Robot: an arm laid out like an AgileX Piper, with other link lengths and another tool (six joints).
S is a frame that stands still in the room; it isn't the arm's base.
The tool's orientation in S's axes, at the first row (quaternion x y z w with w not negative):
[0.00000, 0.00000, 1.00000, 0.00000]
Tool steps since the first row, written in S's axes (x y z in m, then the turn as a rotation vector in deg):
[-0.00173, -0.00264, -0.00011, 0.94, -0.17, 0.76]
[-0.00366, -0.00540, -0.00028, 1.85, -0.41, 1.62]
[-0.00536, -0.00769, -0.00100, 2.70, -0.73, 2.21]
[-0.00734, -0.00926, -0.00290, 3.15, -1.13, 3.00]
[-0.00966, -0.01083, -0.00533, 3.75, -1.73, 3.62]
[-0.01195, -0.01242, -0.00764, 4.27, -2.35, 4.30]
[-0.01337, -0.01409, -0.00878, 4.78, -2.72, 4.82]
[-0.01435, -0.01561, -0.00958, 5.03, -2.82, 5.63]
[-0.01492, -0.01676, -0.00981, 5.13, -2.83, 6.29]
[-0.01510, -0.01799, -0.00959, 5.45, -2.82, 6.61]
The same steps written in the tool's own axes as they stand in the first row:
[0.00173, 0.00264, -0.00011, -0.94, 0.17, 0.76]
[0.00366, 0.00540, -0.00028, -1.85, 0.41, 1.62]
[0.00536, 0.00769, -0.00100, -2.70, 0.73, 2.21]
[0.00734, 0.00926, -0.00290, -3.15, 1.13, 3.00]
[0.00966, 0.01083, -0.00533, -3.75, 1.73, 3.62]
[0.01195, 0.01242, -0.00764, -4.27, 2.35, 4.30]
[0.01337, 0.01409, -0.00878, -4.78, 2.72, 4.82]
[0.01435, 0.01561, -0.00958, -5.03, 2.82, 5.63]
[0.01492, 0.01676, -0.00981, -5.13, 2.83, 6.29]
[0.01510, 0.01799, -0.00959, -5.45, 2.82, 6.61]

